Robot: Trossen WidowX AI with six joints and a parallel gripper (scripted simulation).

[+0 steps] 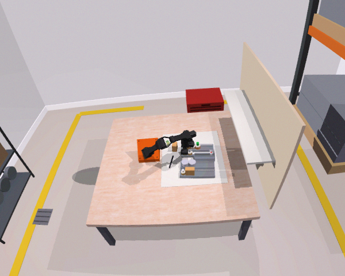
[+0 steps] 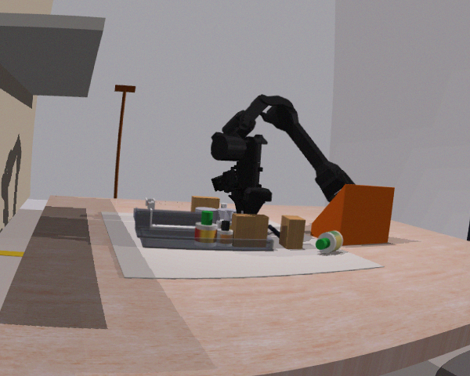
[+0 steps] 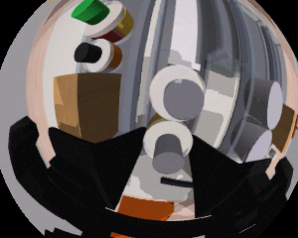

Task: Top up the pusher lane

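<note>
Right now the black-lidded jar is 80 mm ahead of my gripper tip and 60 mm to the left of it. The rest, counted from my gripper tip: pusher plate: 140 mm ahead, 60 mm to the right, 20 mm above; then sprung lane: 130 mm ahead, 50 mm to the right, 10 mm below.
</note>
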